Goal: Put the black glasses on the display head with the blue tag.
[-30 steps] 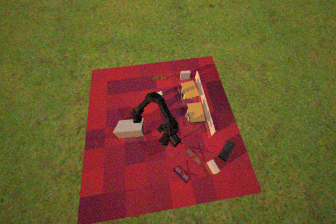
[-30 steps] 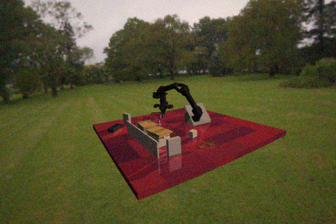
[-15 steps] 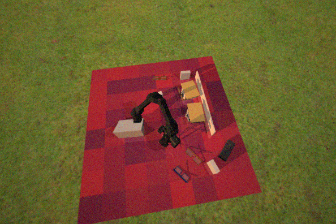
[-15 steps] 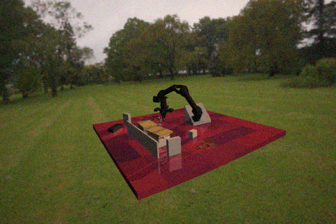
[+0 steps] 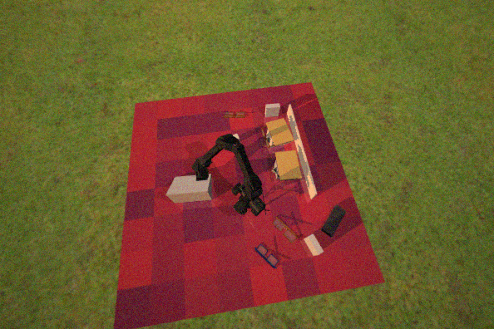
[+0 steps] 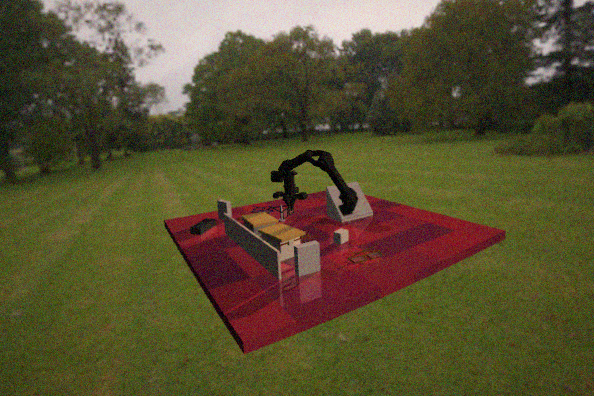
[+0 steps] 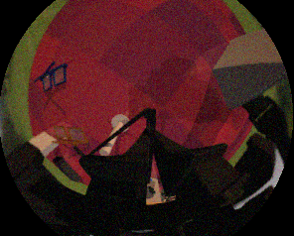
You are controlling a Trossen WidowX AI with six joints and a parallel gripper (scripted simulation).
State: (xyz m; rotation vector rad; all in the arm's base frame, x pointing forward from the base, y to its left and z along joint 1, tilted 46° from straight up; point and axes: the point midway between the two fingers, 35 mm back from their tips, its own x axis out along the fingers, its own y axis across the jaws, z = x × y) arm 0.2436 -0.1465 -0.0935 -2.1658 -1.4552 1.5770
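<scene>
Now: gripper tip 4 cm short of the small peg, 3 cm to the left of it and 3 cm above it. Also, from my gripper tip: long pale wall: 36 cm ahead, 29 cm to the left; display head: 23 cm ahead, 18 cm to the left; small cube: 4 cm behind, 42 cm to the left, 3 cm below.
</scene>
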